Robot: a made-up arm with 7 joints. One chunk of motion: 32 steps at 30 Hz.
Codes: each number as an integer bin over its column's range. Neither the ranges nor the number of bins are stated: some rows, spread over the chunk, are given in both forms.
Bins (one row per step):
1: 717 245 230 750 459 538 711
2: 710 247 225 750 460 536 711
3: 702 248 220 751 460 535 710
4: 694 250 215 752 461 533 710
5: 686 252 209 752 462 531 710
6: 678 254 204 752 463 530 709
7: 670 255 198 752 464 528 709
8: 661 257 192 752 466 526 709
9: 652 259 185 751 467 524 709
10: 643 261 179 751 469 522 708
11: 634 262 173 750 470 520 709
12: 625 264 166 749 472 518 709
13: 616 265 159 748 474 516 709
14: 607 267 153 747 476 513 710
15: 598 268 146 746 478 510 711
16: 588 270 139 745 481 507 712
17: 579 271 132 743 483 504 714
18: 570 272 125 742 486 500 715
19: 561 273 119 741 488 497 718
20: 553 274 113 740 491 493 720
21: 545 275 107 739 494 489 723
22: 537 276 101 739 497 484 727
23: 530 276 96 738 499 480 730
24: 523 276 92 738 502 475 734
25: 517 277 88 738 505 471 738
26: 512 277 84 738 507 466 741
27: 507 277 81 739 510 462 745
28: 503 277 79 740 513 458 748
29: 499 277 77 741 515 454 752
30: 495 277 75 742 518 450 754
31: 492 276 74 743 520 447 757
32: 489 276 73 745 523 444 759
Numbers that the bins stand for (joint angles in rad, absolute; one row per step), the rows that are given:
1: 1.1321 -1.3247 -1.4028 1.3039 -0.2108 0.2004 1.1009
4: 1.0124 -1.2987 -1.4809 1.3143 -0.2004 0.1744 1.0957
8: 0.8406 -1.2623 -1.6006 1.3143 -0.1744 0.1379 1.0905
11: 0.7001 -1.2362 -1.6995 1.3039 -0.1536 0.1067 1.0905
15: 0.5127 -1.2050 -1.8400 1.2831 -0.1119 0.0547 1.1009
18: 0.3670 -1.1842 -1.9493 1.2623 -0.0703 0.0026 1.1217
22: 0.1952 -1.1634 -2.0743 1.2466 -0.0130 -0.0807 1.1842
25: 0.0911 -1.1582 -2.1419 1.2414 0.0286 -0.1483 1.2414
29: -0.0026 -1.1582 -2.1992 1.2571 0.0807 -0.2368 1.3143
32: -0.0547 -1.1634 -2.2200 1.2779 0.1223 -0.2889 1.3508
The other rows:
2: 1.0957 -1.3143 -1.4288 1.3039 -0.2056 0.1900 1.1009
3: 1.0541 -1.3091 -1.4549 1.3091 -0.2056 0.1848 1.0957
5: 0.9708 -1.2883 -1.5121 1.3143 -0.1952 0.1640 1.0957
6: 0.9291 -1.2779 -1.5381 1.3143 -0.1900 0.1588 1.0905
7: 0.8875 -1.2727 -1.5694 1.3143 -0.1848 0.1483 1.0905
9: 0.7938 -1.2519 -1.6370 1.3091 -0.1692 0.1275 1.0905
10: 0.7469 -1.2414 -1.6683 1.3091 -0.1588 0.1171 1.0853
12: 0.6533 -1.2258 -1.7359 1.2987 -0.1431 0.0963 1.0905
13: 0.6064 -1.2206 -1.7724 1.2935 -0.1327 0.0859 1.0905
14: 0.5596 -1.2102 -1.8036 1.2883 -0.1223 0.0703 1.0957
16: 0.4607 -1.1946 -1.8765 1.2779 -0.0963 0.0390 1.1061
17: 0.4138 -1.1894 -1.9129 1.2675 -0.0859 0.0234 1.1165
19: 0.3201 -1.1790 -1.9806 1.2571 -0.0599 -0.0130 1.1373
20: 0.2785 -1.1738 -2.0118 1.2519 -0.0442 -0.0338 1.1477
21: 0.2368 -1.1686 -2.0430 1.2466 -0.0286 -0.0547 1.1634
23: 0.1588 -1.1634 -2.1003 1.2414 -0.0026 -0.1015 1.1998
24: 0.1223 -1.1634 -2.1211 1.2414 0.0130 -0.1275 1.2206
26: 0.0651 -1.1582 -2.1628 1.2414 0.0390 -0.1744 1.2571
27: 0.0390 -1.1582 -2.1784 1.2466 0.0547 -0.1952 1.2779
28: 0.0182 -1.1582 -2.1888 1.2519 0.0703 -0.2160 1.2935
30: -0.0234 -1.1582 -2.2096 1.2623 0.0963 -0.2577 1.3247
31: -0.0390 -1.1634 -2.2148 1.2675 0.1067 -0.2733 1.3403

